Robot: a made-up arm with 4 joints.
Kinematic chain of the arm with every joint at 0, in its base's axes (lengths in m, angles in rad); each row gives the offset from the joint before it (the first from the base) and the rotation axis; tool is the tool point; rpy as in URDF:
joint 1: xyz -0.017 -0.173 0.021 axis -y
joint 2: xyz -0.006 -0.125 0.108 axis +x
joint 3: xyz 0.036 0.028 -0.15 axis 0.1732 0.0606 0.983
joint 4: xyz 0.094 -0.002 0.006 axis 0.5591 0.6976 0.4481
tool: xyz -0.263 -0.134 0.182 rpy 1.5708 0 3.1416
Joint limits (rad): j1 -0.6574..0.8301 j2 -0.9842..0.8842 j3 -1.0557..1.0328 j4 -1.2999..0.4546
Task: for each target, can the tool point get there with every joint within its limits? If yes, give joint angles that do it. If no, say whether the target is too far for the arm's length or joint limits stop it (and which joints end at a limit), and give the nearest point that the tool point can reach.
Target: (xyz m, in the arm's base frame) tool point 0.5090 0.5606 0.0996
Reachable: no: too far | nearest point 0.0459 0.0826 0.1129 | short by 0.666 m
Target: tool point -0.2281 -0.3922 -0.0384
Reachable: yes | joints 0.3488 -0.6585 0.3459 -0.8714
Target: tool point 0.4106 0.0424 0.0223
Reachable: no: joint limits stop it (at a limit: joint 1, joint 3, joint 4) | nearest point 0.1178 -0.0593 -0.1108 | short by 0.337 m
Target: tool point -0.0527 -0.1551 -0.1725
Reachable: yes | joints 0.4781 -0.3656 -0.7092 -0.9987
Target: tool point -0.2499 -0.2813 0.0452
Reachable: yes | joints 0.5746 -0.5804 -0.4688 0.0177
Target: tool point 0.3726 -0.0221 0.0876
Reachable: no: joint limits stop it (at a limit: joint 1, joint 3, joint 4) | nearest point 0.1197 -0.0626 -0.1126 | short by 0.325 m
